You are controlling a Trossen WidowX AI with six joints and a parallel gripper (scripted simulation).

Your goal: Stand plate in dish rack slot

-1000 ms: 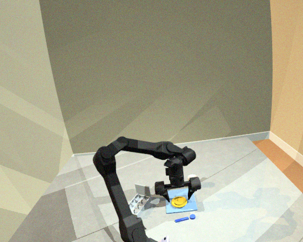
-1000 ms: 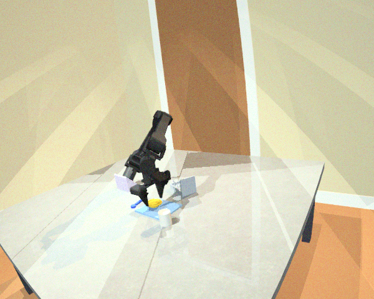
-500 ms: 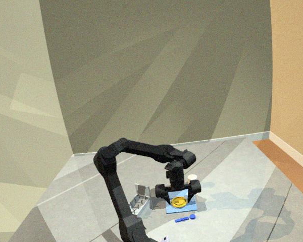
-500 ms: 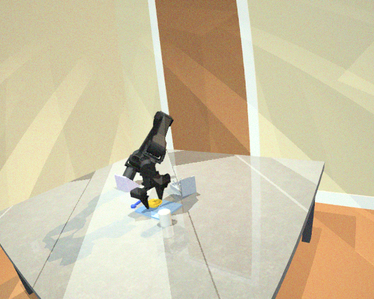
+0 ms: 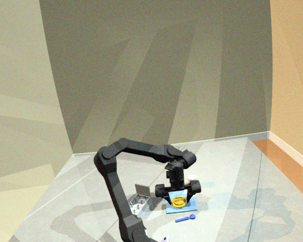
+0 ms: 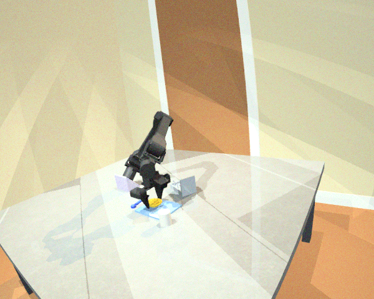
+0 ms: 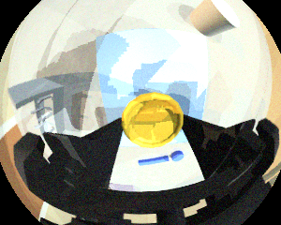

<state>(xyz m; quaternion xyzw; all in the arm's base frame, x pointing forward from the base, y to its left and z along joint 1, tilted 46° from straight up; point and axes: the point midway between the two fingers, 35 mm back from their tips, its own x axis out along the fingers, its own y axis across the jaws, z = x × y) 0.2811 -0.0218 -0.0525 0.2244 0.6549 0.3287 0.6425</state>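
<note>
My gripper tip is 10 mm past the grey dish rack, 180 mm to the right of it and 10 mm below it. Round my gripper tip: white cup: 140 mm ahead, 60 mm to the right, 20 mm above; then yellow plate: 10 mm above; then blue spoon: 80 mm behind, 40 mm to the right, 10 mm below.
</note>
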